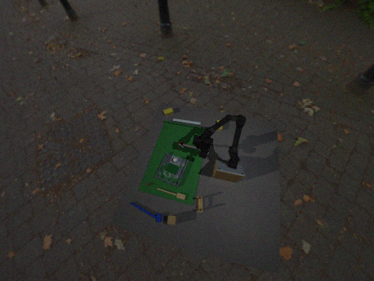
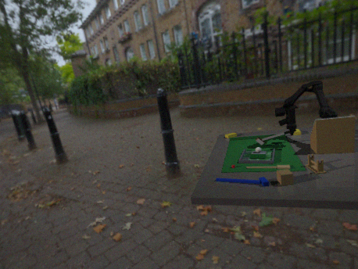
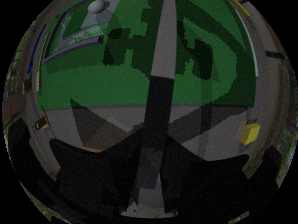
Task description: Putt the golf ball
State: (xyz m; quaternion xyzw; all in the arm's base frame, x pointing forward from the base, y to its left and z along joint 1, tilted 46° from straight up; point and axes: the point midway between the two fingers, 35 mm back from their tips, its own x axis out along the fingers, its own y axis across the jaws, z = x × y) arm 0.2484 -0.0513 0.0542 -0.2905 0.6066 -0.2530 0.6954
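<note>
Now: the red putter 120 mm ahead of my gripper tip and 10 mm below it. The rest, counted from my gripper tip: white bar 300 mm ahead, 290 mm to the right, 90 mm below; wooden block 50 mm ahead, 600 mm to the left, 60 mm below; white golf ball 230 mm ahead, 150 mm to the left, 70 mm below.
</note>
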